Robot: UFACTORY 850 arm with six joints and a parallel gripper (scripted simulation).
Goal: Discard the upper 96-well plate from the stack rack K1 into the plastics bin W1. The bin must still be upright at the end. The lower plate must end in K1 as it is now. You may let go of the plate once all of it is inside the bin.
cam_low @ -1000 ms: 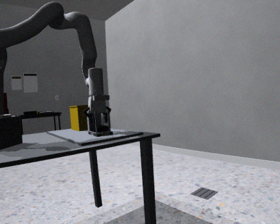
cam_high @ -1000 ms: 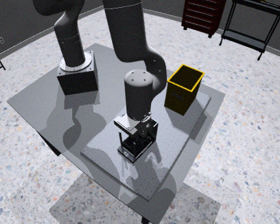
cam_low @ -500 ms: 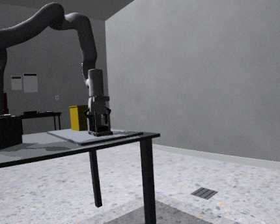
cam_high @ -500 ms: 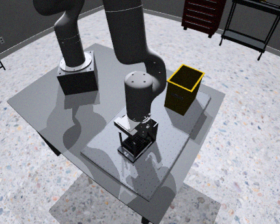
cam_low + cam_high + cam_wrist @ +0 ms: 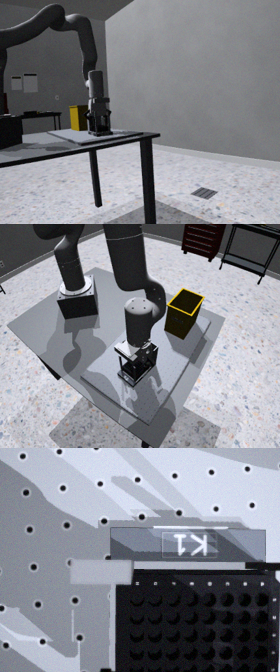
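The black 96-well plate is 20 mm below my hand. Round my hand: plastics bin W1: 40 mm ahead, 360 mm to the left, 30 mm above.
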